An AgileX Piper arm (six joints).
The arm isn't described. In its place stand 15 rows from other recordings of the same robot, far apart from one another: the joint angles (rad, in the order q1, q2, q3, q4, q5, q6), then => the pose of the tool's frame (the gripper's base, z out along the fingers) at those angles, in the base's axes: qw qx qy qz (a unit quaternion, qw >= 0); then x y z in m.
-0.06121, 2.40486, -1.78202, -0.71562, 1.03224, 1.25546 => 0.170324 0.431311 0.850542 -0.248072 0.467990 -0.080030 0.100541
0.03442, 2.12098, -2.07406, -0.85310, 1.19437, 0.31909 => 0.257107 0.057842 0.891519 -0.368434 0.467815 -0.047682 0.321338
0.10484, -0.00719, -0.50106, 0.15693, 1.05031, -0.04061 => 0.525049 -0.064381 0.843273 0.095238 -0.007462 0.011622 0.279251
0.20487, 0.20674, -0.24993, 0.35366, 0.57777, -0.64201 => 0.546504 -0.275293 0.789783 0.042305 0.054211 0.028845 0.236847
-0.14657, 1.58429, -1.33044, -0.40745, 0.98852, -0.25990 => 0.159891 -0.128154 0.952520 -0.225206 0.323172 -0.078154 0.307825
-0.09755, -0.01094, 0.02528, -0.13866, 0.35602, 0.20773 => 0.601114 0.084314 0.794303 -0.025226 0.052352 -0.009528 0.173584
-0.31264, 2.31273, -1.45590, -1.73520, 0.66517, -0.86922 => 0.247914 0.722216 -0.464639 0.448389 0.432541 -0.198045 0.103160
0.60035, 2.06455, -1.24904, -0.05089, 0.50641, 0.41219 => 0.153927 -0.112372 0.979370 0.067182 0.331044 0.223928 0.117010
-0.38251, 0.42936, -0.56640, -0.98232, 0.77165, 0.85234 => 0.525190 0.336083 0.704307 -0.339375 0.045532 -0.075212 0.333027
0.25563, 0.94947, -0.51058, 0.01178, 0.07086, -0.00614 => 0.538430 -0.104918 0.833086 0.071086 0.186691 0.048870 0.272045
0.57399, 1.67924, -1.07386, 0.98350, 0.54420, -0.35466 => 0.183337 -0.087454 0.910404 0.360421 0.274611 0.224271 0.233226
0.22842, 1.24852, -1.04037, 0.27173, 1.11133, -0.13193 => 0.160447 -0.136882 0.967762 0.137682 0.218422 0.073253 0.311799
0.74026, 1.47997, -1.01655, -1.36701, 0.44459, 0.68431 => 0.516597 -0.451036 0.709145 -0.163727 0.267739 0.192683 0.298510
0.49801, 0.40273, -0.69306, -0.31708, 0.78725, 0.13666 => 0.562807 -0.179682 0.806520 0.022084 0.064596 0.012243 0.348816
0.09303, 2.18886, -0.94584, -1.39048, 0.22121, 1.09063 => 0.173415 -0.168682 0.962232 -0.124829 0.349160 0.012848 0.027487
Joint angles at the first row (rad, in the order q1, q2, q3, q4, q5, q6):
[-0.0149, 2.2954, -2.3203, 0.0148, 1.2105, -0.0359]
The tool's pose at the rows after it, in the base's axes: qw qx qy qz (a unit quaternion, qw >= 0); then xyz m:
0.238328 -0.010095 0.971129 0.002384 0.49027 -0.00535 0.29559
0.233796 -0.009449 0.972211 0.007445 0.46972 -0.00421 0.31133
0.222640 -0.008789 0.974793 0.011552 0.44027 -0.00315 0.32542
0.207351 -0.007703 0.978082 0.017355 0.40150 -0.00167 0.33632
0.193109 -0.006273 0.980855 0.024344 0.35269 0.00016 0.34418
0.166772 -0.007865 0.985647 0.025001 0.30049 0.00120 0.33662
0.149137 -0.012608 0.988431 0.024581 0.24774 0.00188 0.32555
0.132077 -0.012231 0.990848 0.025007 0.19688 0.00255 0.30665
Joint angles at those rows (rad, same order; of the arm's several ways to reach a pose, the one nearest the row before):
[-0.0139, 2.2222, -2.2560, 0.0169, 1.2108, -0.0367]
[-0.0138, 2.1259, -2.1501, 0.0269, 1.2107, -0.0367]
[-0.0139, 2.0014, -2.0019, 0.0347, 1.2102, -0.0367]
[-0.0138, 1.8521, -1.8204, 0.0457, 1.2095, -0.0367]
[-0.0138, 1.6765, -1.6154, 0.0593, 1.2095, -0.0367]
[-0.0130, 1.5029, -1.3882, 0.0601, 1.2095, -0.0408]
[-0.0131, 1.3271, -1.1764, 0.0601, 1.2095, -0.0514]
[-0.0130, 1.1556, -0.9706, 0.0601, 1.2096, -0.0515]

